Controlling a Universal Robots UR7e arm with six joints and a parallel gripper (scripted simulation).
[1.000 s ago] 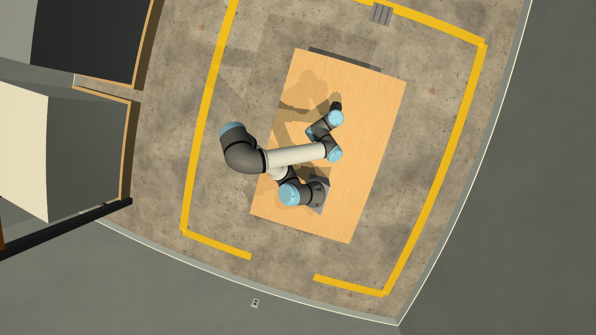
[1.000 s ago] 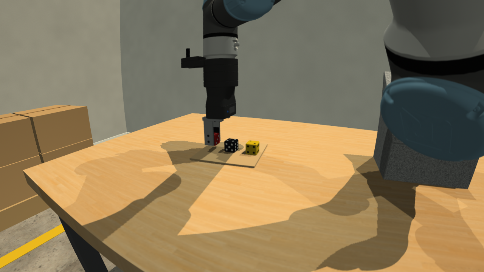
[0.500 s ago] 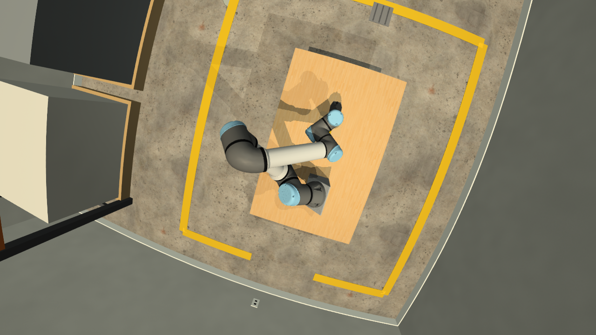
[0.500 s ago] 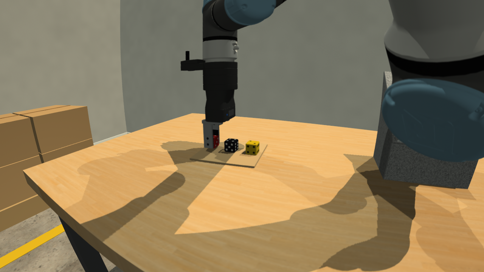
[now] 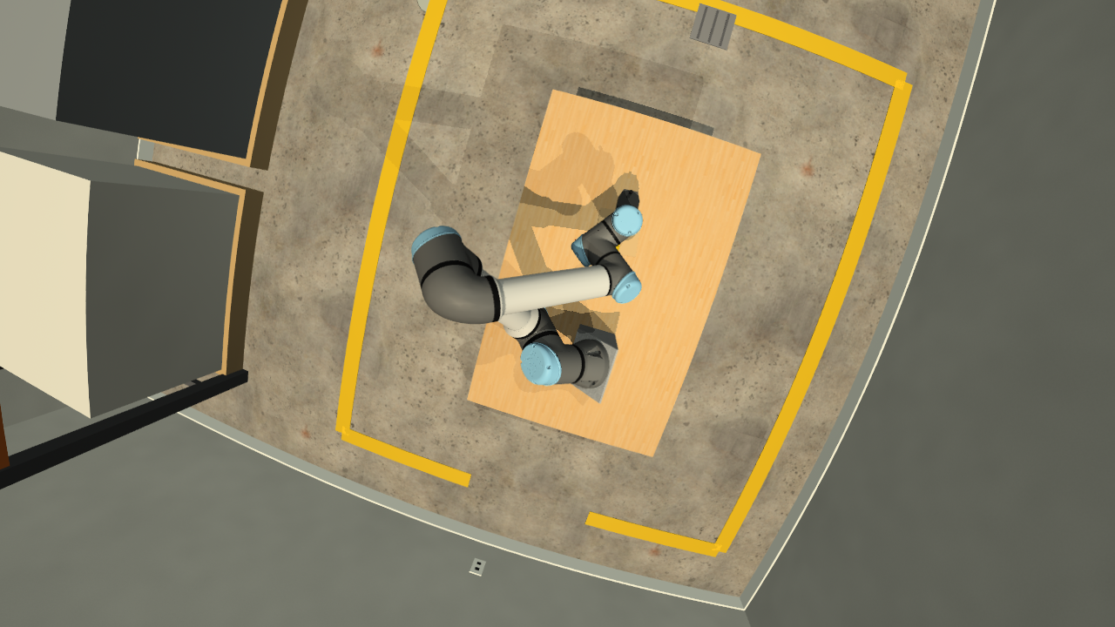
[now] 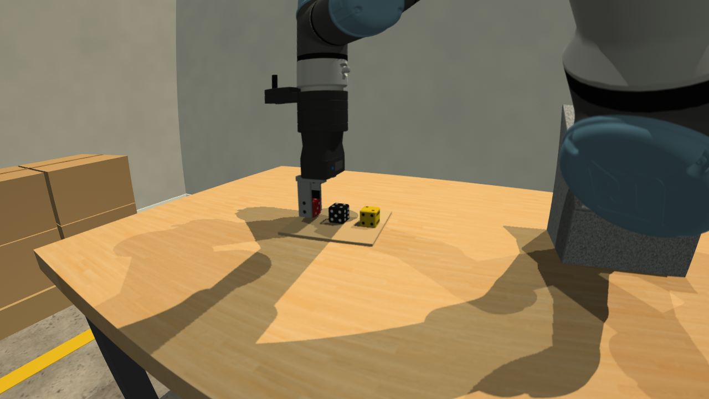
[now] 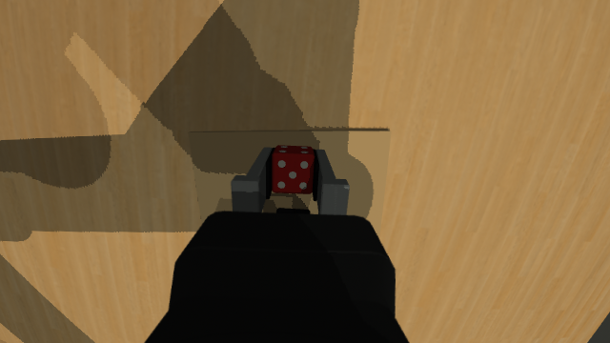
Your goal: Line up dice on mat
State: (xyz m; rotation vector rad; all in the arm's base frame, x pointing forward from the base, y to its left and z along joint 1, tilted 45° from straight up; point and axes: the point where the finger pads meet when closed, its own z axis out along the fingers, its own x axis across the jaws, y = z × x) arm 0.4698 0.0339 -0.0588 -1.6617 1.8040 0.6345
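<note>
Right now the red die is 10 mm below my hand. Round my hand: tan mat: 50 mm behind, 30 mm below; black die: 50 mm behind, 10 mm below; yellow die: 100 mm behind, 10 mm below.
</note>
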